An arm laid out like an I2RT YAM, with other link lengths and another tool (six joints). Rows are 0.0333 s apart.
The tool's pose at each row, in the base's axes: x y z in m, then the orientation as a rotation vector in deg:
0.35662 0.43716 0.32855 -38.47 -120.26 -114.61
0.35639 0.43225 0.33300 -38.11 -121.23 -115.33
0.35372 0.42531 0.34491 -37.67 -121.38 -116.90
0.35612 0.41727 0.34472 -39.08 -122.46 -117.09
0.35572 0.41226 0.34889 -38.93 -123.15 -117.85
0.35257 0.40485 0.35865 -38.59 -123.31 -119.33
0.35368 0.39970 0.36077 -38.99 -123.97 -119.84
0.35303 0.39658 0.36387 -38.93 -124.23 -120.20
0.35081 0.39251 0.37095 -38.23 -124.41 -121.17
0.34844 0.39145 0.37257 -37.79 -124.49 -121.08
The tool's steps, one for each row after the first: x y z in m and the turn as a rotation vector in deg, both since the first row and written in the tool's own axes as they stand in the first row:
0.00105 0.00392 -0.00524 -0.12 -0.51 -1.04
0.00696 0.01354 -0.01359 -0.99 -0.80 -2.03
0.00311 0.01438 -0.02100 -0.93 -2.26 -2.31
0.00417 0.01797 -0.02635 -1.17 -2.76 -3.14
0.00951 0.02544 -0.03505 -1.98 -3.10 -4.05
0.00836 0.02782 -0.04007 -2.14 -3.84 -4.56
0.00958 0.03035 -0.04352 -2.27 -4.05 -4.91
0.01367 0.03580 -0.04855 -2.73 -4.04 -5.71
0.01622 0.03625 -0.05017 -2.61 -3.80 -5.85

